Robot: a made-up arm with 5 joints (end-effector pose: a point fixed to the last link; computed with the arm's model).
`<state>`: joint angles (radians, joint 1 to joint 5).
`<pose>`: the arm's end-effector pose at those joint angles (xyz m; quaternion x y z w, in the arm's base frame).
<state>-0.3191 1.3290 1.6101 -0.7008 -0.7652</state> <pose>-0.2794 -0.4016 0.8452 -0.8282 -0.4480 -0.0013 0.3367</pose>
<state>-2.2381 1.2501 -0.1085 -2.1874 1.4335</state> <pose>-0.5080 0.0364 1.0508 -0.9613 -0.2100 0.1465 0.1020</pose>
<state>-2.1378 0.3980 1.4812 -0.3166 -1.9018</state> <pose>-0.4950 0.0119 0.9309 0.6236 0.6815 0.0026 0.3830</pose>
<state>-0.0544 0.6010 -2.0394 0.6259 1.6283</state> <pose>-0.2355 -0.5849 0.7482 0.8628 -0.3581 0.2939 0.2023</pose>
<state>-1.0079 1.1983 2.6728 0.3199 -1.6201</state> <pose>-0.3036 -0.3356 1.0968 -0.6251 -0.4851 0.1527 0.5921</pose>
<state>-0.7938 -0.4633 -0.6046 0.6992 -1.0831</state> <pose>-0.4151 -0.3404 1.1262 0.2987 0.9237 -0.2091 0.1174</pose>
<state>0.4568 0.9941 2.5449 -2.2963 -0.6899</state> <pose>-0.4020 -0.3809 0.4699 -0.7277 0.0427 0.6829 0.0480</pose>
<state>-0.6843 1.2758 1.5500 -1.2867 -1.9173</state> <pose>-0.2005 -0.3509 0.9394 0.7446 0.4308 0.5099 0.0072</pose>
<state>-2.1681 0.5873 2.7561 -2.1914 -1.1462</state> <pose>-0.4525 -0.2399 1.1220 0.4107 -0.4441 -0.0911 0.7911</pose>
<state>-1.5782 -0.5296 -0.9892 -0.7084 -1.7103</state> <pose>-0.4186 0.0027 0.9812 0.0512 0.8711 0.2376 0.4268</pose>
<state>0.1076 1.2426 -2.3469 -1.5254 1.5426</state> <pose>-0.4261 -0.4250 0.7147 -0.4189 -0.2831 -0.6844 0.5253</pose>
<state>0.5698 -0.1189 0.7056 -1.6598 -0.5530</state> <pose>-0.2025 -0.4836 0.6251 -0.8574 0.1574 0.4243 0.2451</pose>
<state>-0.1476 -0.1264 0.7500 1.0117 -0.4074</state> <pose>-0.3531 -0.5517 1.0766 -0.3393 -0.7765 0.3646 0.3860</pose>
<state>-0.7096 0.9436 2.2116 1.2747 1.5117</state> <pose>-0.3070 -0.6041 1.0708 -0.0014 0.6013 -0.7295 0.3261</pose>
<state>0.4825 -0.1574 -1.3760 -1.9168 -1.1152</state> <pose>-0.2318 -0.6282 0.9299 -0.6314 0.3248 -0.6965 0.1037</pose>
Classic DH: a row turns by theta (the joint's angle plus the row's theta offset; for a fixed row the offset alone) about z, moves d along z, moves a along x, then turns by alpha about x. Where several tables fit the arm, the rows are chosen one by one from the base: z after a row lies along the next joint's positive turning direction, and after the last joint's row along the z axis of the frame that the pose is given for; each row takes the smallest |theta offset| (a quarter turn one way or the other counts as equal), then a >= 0, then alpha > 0; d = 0 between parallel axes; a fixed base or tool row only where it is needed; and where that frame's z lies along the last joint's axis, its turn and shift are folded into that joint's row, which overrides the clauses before.
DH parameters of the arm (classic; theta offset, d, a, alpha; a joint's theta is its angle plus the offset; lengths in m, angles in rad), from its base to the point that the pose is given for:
base (fixed): -1.14 0.6994 0.038 -1.7669
joint 1: -1.4271 -0.4085 0.0735 -1.456
joint 2: -0.0966 0.039 0.0696 2.6022
joint 3: 1.2503 -0.341 0.03 1.5708
joint 4: 0.9485 0.0697 0.0113 -1.8202
joint 5: 0.4867 0.1465 0.0323 -1.0166
tool (fixed): -0.3764 0.022 0 0

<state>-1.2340 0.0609 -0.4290 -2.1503 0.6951</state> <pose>-0.2928 -0.1105 1.2053 -0.9399 0.1728 -0.2219 0.1938</pose>
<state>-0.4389 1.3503 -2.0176 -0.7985 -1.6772</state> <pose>-0.3570 -0.3978 0.7976 -0.5444 -0.1382 0.7390 0.3720</pose>
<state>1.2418 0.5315 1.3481 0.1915 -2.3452</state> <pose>-0.4403 -0.5138 0.5786 -0.1545 0.2084 -0.6078 0.7506</pose>
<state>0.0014 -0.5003 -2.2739 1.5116 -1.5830</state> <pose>-0.2283 -0.6719 0.8775 -0.2488 0.8903 -0.0522 0.3778</pose>
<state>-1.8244 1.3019 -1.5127 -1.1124 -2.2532</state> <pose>-0.4539 -0.2684 0.9846 0.7763 -0.1325 -0.5811 0.2051</pose>
